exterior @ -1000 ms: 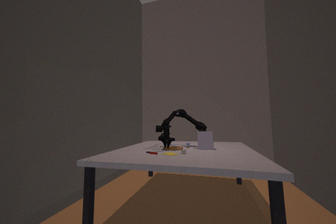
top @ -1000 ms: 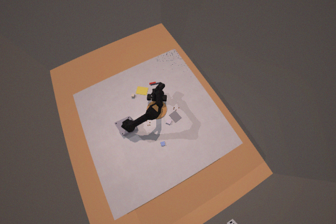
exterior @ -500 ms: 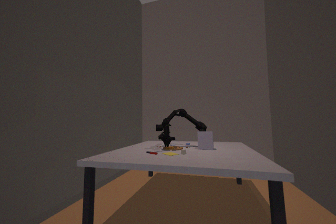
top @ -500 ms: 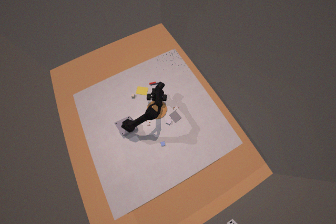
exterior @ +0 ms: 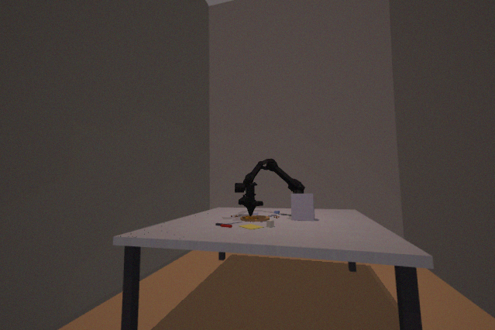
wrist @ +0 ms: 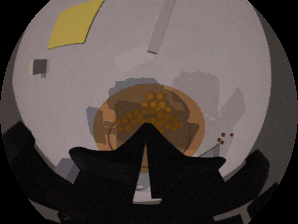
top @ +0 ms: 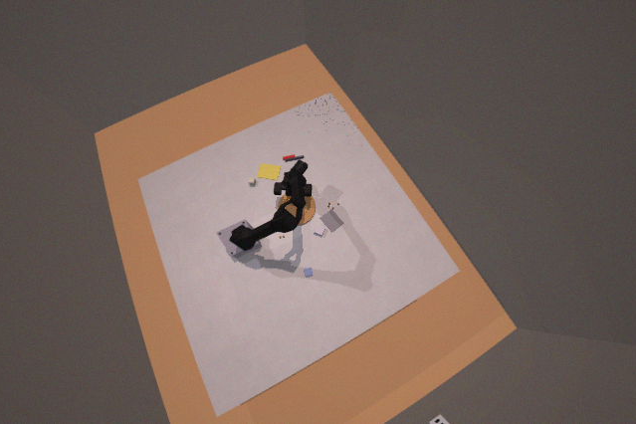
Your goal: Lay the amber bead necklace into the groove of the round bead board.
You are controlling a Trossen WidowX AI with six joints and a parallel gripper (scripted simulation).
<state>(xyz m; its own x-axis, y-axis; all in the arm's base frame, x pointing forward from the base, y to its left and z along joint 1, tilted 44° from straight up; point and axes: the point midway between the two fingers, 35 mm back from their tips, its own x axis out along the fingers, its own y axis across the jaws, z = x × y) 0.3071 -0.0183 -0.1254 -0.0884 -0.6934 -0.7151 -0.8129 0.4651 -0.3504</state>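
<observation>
Now: gripper tip 20 mm past the round bead board, 50 mm to the left of it and 20 mm above it. The rest, counted from my gripper tip: thin grey bar 80 mm ahead, 120 mm to the left, 30 mm below; yellow pad 50 mm behind, 220 mm to the left, 30 mm below; grey square plate 100 mm ahead, 210 mm to the right, 30 mm below.
</observation>
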